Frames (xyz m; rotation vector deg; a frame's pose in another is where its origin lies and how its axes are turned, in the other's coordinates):
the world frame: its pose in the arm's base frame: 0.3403 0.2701 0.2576 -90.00 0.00 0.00
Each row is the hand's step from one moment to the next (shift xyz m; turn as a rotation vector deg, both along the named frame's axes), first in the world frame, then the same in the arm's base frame.
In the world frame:
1: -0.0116 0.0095 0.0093 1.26 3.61 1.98
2: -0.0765 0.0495 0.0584 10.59 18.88 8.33
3: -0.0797 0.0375 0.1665 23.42 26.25 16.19
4: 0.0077 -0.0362 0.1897 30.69 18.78 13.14
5: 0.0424 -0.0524 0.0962 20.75 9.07 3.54
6: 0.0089 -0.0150 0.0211 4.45 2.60 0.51
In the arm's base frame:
1: -0.0116 0.0093 -0.0095 1.26 1.98 -3.61
2: -0.0765 0.0584 -0.0495 10.59 8.33 -18.88
3: -0.0797 0.1665 -0.0375 23.42 16.19 -26.25
4: 0.0077 0.1897 0.0362 30.69 13.14 -18.78
5: 0.0424 0.0962 0.0524 20.75 3.54 -9.07
6: 0.0089 0.0211 0.0150 4.45 0.51 -2.60

